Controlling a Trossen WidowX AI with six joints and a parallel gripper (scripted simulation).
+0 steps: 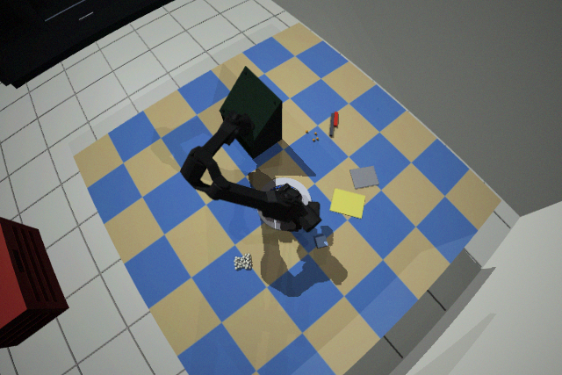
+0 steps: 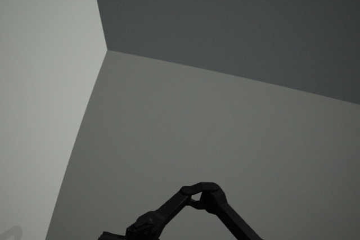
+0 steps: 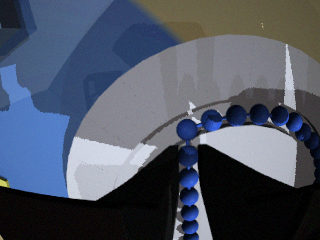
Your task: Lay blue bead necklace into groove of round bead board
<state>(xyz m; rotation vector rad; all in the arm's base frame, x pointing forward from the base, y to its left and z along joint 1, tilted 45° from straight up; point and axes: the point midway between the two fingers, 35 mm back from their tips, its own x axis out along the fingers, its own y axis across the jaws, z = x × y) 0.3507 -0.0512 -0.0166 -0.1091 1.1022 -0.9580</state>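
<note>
My gripper tip is now 50 mm past the round white bead board, 10 mm to the right of it and 10 mm above it. Round my gripper tip: small blue cube 140 mm ahead, 40 mm to the left, 10 mm below; grey square 20 mm ahead, 330 mm to the left, 10 mm below; yellow pad 70 mm ahead, 210 mm to the left, 10 mm below.
</note>
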